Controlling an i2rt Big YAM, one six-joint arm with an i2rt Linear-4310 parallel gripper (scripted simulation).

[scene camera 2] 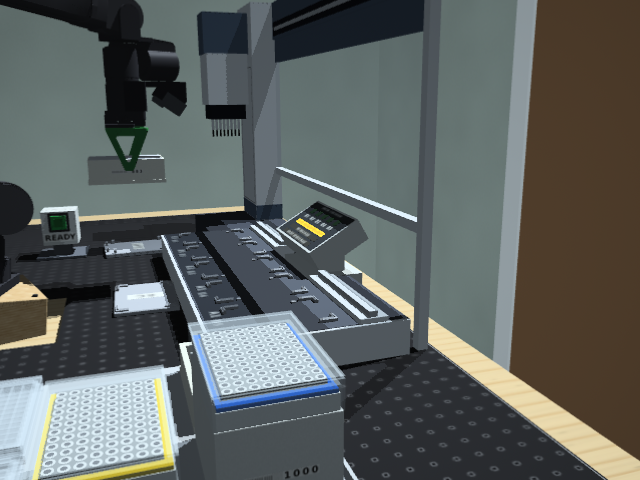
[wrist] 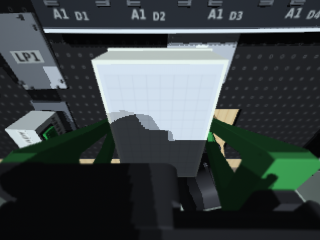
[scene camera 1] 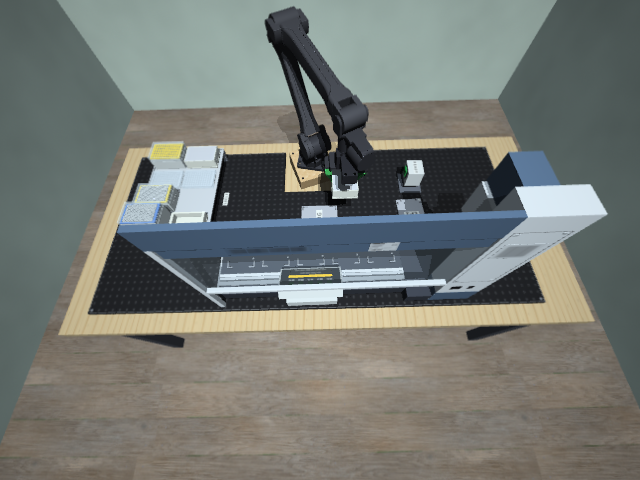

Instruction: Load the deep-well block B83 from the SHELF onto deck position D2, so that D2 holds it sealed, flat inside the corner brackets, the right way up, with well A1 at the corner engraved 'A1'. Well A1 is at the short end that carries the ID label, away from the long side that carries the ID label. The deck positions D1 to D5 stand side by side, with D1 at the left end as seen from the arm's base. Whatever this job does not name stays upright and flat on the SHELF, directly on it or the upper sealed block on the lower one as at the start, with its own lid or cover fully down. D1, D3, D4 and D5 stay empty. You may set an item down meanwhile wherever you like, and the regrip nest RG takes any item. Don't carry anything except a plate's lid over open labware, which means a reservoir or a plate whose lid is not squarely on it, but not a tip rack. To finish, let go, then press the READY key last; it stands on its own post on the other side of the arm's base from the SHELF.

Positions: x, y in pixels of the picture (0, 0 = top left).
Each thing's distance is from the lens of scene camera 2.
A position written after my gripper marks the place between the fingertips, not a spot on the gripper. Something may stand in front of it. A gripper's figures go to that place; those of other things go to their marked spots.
my gripper (scene camera 2: 128, 168): 112 cm
regrip nest (scene camera 2: 141, 306): 102 cm
